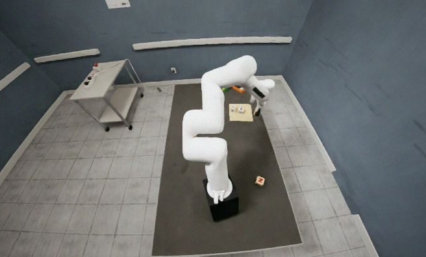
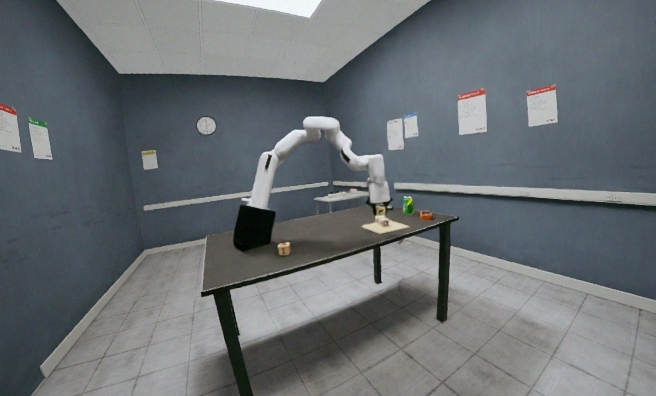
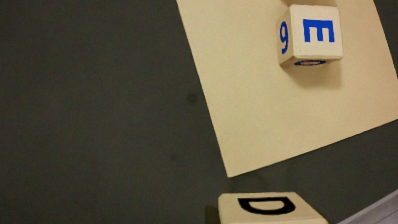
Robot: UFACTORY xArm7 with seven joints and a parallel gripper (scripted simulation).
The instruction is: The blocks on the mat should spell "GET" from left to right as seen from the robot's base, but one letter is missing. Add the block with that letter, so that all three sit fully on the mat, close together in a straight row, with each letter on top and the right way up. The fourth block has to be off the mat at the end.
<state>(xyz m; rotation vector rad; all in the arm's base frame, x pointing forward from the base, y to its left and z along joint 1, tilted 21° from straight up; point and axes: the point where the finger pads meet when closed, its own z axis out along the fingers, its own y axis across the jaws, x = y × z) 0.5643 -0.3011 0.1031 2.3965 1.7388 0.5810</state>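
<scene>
Right now my hand is 10 cm short of the beige mat, 11 cm to the right of it and 12 cm above it. The rest, counted from my hand: T block right at my hand; then N block 50 cm behind, 3 cm to the left, 10 cm below; then green can 40 cm ahead, 25 cm to the left, 6 cm below.
</scene>
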